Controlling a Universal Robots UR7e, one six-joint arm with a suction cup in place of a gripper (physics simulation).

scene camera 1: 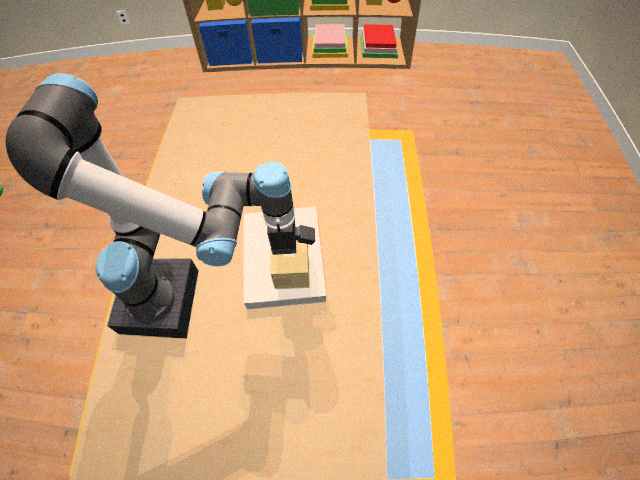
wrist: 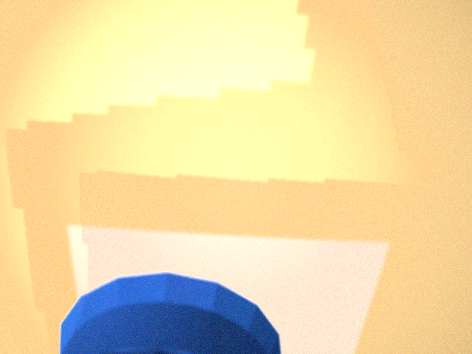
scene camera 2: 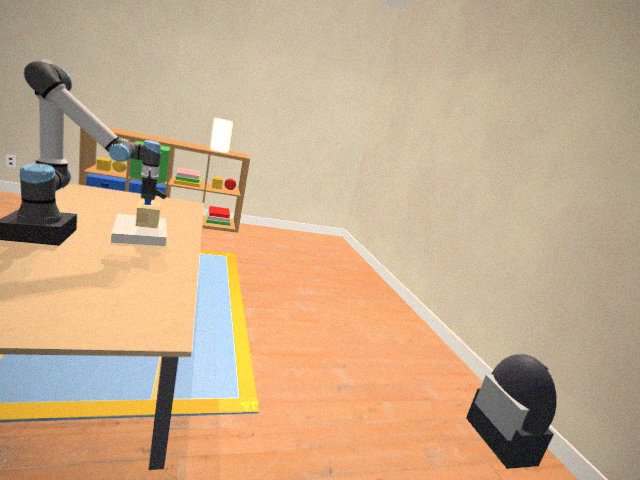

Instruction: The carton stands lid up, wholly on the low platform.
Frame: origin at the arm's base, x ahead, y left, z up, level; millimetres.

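Seen in the pictures: hand, its tool point: (wrist: 180,305) (scene camera 2: 147,206); arm's base, origin of its link: (scene camera 1: 151,299) (scene camera 2: 40,219).
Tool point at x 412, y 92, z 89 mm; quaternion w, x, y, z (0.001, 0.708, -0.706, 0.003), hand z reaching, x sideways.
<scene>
Offsets run from my tool point to a thing's top centre. "spot": to the spot under its first point. Level surfaces: height alone.
The tan carton {dy -8, dx +9, dz +13 mm} (scene camera 1: 290,272) (scene camera 2: 148,217) is upright, lid up, over the front half of the low white platform {dy +65, dx -25, dz -120 mm} (scene camera 1: 257,267) (scene camera 2: 125,228), inside its outline. I cannot tell whether it rests on the platform or hangs just above it. My suction gripper (scene camera 1: 285,251) (scene camera 2: 148,202) (wrist: 164,316) points straight down and sits on the carton's lid, holding it. In the wrist view the blue cup fills the lower left, and the pale lid {spot: dy -19, dx +17, dz +13 mm} (wrist: 312,281) spreads out behind it.
The platform lies on a wooden table {dz -168 mm} (scene camera 1: 270,143) (scene camera 2: 137,295), with the arm's black base (scene camera 1: 156,305) to its left. A blue and yellow mat (scene camera 1: 399,286) runs along the table's right side. A shelf unit (scene camera 1: 194,38) with coloured boxes stands at the back wall.
</scene>
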